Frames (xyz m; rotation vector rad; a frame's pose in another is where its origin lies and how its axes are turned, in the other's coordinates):
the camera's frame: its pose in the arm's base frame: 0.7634 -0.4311 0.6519 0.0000 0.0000 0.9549
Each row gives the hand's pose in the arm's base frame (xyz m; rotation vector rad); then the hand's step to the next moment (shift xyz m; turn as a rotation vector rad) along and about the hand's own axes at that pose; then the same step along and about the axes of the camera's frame.
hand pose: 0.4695 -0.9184 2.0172 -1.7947 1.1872 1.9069
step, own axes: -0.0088 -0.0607 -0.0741 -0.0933 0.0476 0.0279
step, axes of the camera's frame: 0.0462 -0.0841 -0.0071 -0.0026 0.0392 0.1010
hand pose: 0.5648 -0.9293 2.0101 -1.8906 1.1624 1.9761
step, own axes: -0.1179 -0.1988 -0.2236 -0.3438 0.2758 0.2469
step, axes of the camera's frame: 0.2155 -0.2335 0.0496 -0.0915 0.2977 0.3978
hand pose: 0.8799 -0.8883 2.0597 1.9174 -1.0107 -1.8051
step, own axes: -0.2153 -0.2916 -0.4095 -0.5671 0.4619 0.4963
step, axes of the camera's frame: 0.4868 -0.2478 0.0271 -0.1885 0.5716 0.6473
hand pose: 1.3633 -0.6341 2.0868 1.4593 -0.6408 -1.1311
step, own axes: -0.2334 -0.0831 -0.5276 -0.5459 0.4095 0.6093
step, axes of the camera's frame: 0.5788 -0.0383 -0.0570 -0.2936 0.6241 0.6010
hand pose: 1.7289 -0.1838 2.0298 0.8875 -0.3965 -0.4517
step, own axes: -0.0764 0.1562 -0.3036 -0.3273 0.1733 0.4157
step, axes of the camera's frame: 0.3341 0.0860 -0.0580 -0.2585 0.3657 0.3307
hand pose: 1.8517 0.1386 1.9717 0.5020 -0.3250 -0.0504
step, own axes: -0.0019 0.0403 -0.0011 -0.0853 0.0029 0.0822
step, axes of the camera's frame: 0.0279 0.0231 0.0179 -0.0821 0.0730 0.0443
